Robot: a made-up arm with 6 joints. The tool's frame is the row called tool.
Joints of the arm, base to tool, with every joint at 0 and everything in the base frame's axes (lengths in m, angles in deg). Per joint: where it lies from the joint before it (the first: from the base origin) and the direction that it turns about. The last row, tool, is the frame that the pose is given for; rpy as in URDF.
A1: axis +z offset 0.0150 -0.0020 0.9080
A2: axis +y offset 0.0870 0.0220 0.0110
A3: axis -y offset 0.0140 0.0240 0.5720
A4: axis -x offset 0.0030 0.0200 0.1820
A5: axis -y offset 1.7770 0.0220 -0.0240
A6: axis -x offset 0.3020 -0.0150 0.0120
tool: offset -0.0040 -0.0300 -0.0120 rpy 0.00 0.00 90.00
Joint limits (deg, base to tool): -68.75..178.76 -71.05..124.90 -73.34..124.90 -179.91..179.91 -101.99..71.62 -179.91..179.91
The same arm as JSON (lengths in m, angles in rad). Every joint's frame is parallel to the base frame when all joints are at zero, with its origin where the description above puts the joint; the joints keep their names.
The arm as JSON. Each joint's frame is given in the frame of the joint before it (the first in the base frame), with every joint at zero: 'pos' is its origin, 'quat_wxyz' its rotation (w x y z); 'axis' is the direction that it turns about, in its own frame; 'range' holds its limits. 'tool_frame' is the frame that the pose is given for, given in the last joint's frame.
{"length_unit": "m", "angle_unit": "rad", "joints": [{"joint": "A1", "pos": [0.015, -0.002, 0.908], "quat_wxyz": [1.0, 0.0, 0.0, 0.0], "axis": [0.0, 0.0, 1.0], "range": [-1.1999, 3.12]}, {"joint": "A2", "pos": [0.087, 0.022, 0.011], "quat_wxyz": [1.0, 0.0, 0.0, 0.0], "axis": [0.0, 1.0, 0.0], "range": [-1.2401, 2.1799]}, {"joint": "A3", "pos": [0.014, 0.024, 0.572], "quat_wxyz": [1.0, 0.0, 0.0, 0.0], "axis": [0.0, -1.0, 0.0], "range": [-1.28, 2.1799]}, {"joint": "A4", "pos": [0.003, 0.02, 0.182], "quat_wxyz": [1.0, 0.0, 0.0, 0.0], "axis": [-1.0, 0.0, 0.0], "range": [-3.14, 3.14]}, {"joint": "A5", "pos": [1.777, 0.022, -0.024], "quat_wxyz": [1.0, 0.0, 0.0, 0.0], "axis": [0.0, -1.0, 0.0], "range": [-1.7801, 1.25]}, {"joint": "A6", "pos": [0.302, -0.015, 0.012], "quat_wxyz": [1.0, 0.0, 0.0, 0.0], "axis": [-1.0, 0.0, 0.0], "range": [-3.14, 3.14]}], "tool_frame": {"pos": [-0.004, -0.03, -0.012], "quat_wxyz": [0.707107, 0.0, 0.0, 0.707107]}}
